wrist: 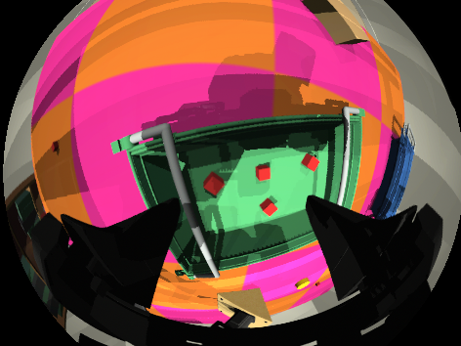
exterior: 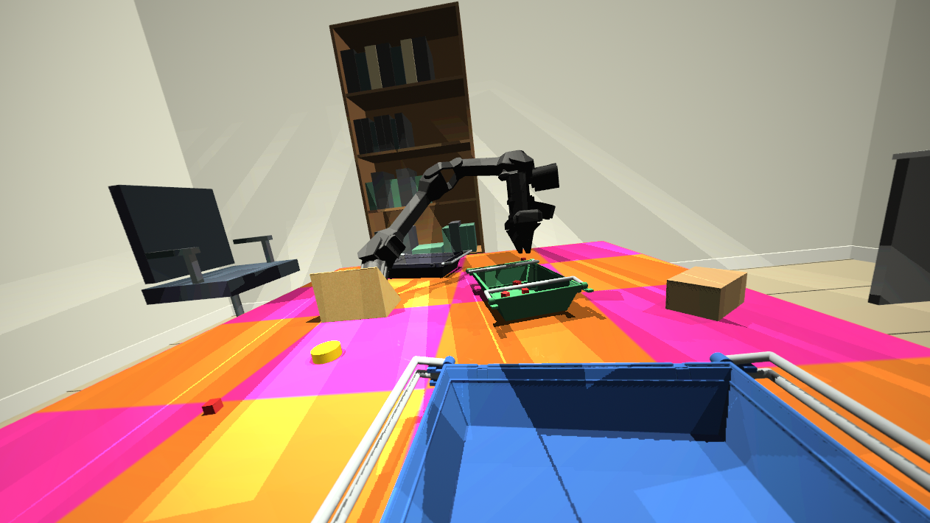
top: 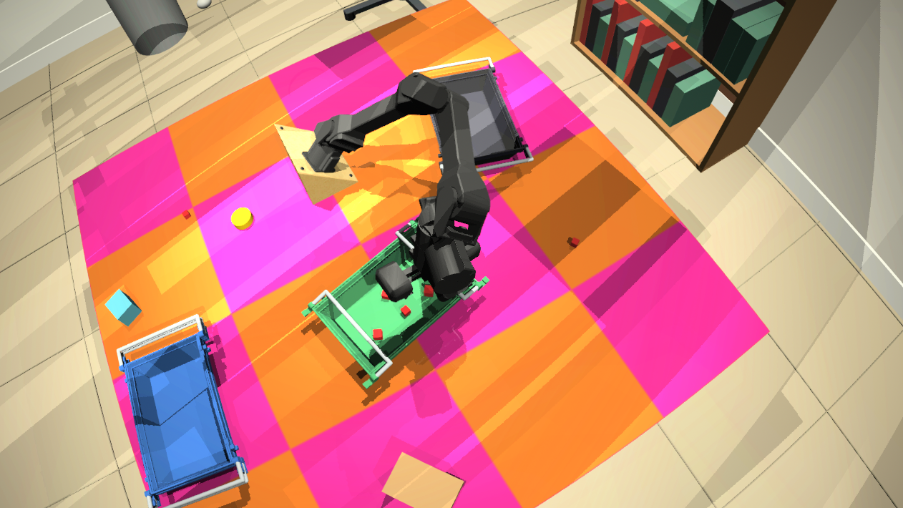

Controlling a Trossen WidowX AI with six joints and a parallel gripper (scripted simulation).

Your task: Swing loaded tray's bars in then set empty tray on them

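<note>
The black tray lies 360 mm to the left of my gripper tip, 310 mm behind it and 60 mm below it. Also, from my gripper tip: cyan cube: 570 mm to the right, 420 mm behind, 80 mm below; yellow disc: 440 mm behind, 220 mm to the right, 90 mm below; cardboard box: 290 mm ahead, 220 mm to the right, 70 mm below.
</note>
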